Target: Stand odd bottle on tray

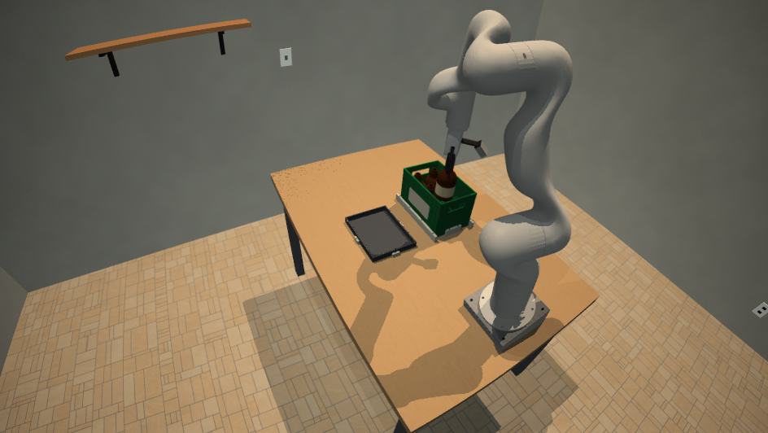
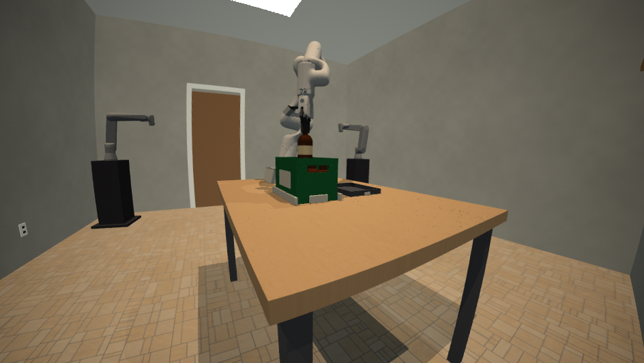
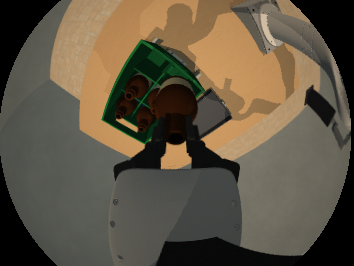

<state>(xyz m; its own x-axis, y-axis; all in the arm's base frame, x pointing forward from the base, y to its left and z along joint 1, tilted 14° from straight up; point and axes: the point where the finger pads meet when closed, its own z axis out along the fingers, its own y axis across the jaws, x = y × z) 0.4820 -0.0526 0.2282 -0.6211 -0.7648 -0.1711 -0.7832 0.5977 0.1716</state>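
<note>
Right now the brown bottle is 7 cm below my hand. Also, from my hand: black tray 4 cm ahead, 24 cm to the left, 30 cm below; then green crate 9 cm ahead, 3 cm to the right, 23 cm below.
</note>
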